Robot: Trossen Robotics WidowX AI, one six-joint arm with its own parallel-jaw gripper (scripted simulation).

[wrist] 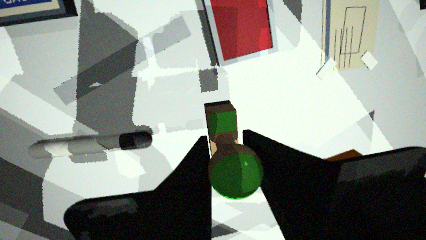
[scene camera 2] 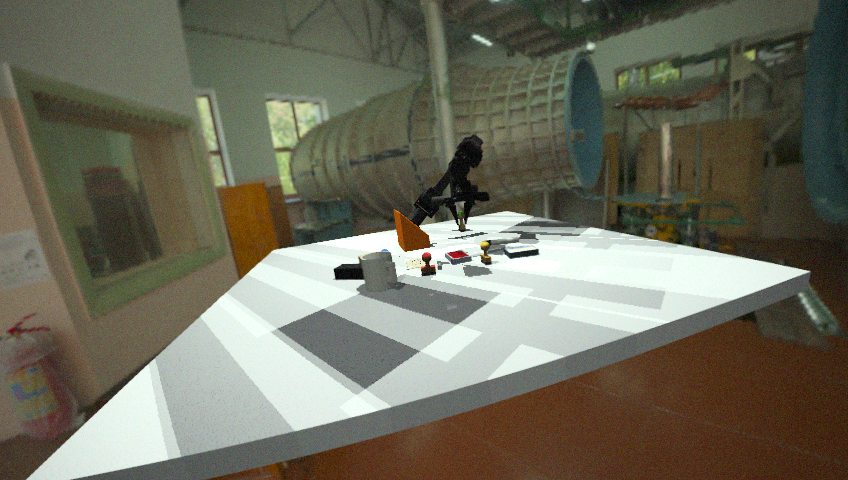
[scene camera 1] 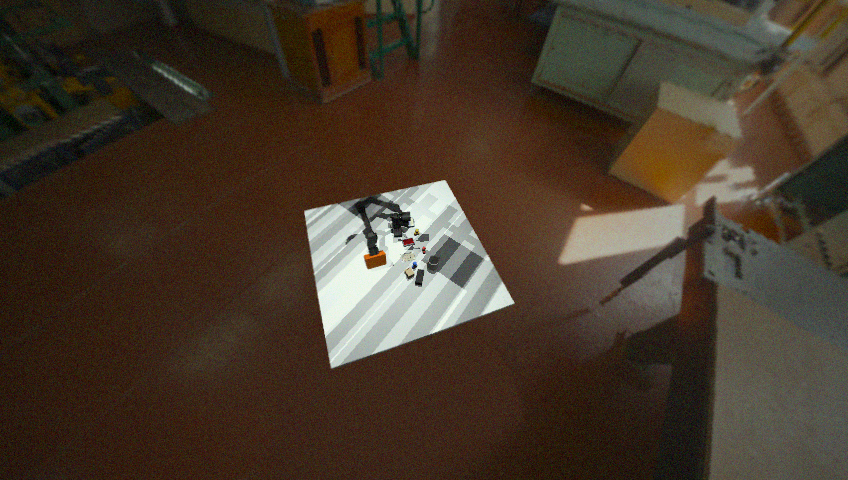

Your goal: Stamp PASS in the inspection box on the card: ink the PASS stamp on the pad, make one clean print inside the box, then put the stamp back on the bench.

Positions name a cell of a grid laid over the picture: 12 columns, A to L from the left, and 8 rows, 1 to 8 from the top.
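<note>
There's the gripper (scene camera 2: G4), and you'd find the gripper (wrist: G5) as well. The green-knobbed stamp (wrist: G6) is there too, though scene camera 1 doesn't show the stamp, since it's hidden by the gripper. Then there's a grey mug (scene camera 2: F5), and in the wrist view the mug is out of frame. And there's a pen (wrist: D5).
</note>
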